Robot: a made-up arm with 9 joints. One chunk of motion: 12 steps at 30 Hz.
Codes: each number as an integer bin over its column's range. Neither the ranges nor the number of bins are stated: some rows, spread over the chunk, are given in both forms.
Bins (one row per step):
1: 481 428 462 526 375 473
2: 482 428 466 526 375 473
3: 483 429 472 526 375 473
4: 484 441 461 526 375 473
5: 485 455 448 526 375 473
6: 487 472 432 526 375 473
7: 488 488 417 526 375 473
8: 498 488 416 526 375 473
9: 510 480 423 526 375 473
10: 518 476 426 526 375 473
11: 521 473 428 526 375 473
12: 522 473 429 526 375 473
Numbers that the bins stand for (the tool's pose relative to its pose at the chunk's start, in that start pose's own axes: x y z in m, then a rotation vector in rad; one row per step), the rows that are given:
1: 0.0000 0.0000 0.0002 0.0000 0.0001 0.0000
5: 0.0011 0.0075 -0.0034 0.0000 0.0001 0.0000
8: 0.0046 0.0168 -0.0117 0.0000 0.0001 0.0000
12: 0.0111 0.0126 -0.0083 0.0000 0.0001 0.0000
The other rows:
2: 0.0003 0.0000 0.0013 0.0000 0.0001 0.0000
3: 0.0005 0.0002 0.0028 0.0000 0.0001 0.0000
4: 0.0008 0.0036 0.0000 0.0000 0.0001 0.0000
6: 0.0016 0.0123 -0.0076 0.0000 0.0001 0.0000
7: 0.0019 0.0168 -0.0115 0.0000 0.0001 0.0000
9: 0.0078 0.0145 -0.0099 0.0000 0.0001 0.0000
10: 0.0100 0.0134 -0.0091 0.0000 0.0001 0.0000
11: 0.0108 0.0126 -0.0086 0.0000 0.0001 0.0000

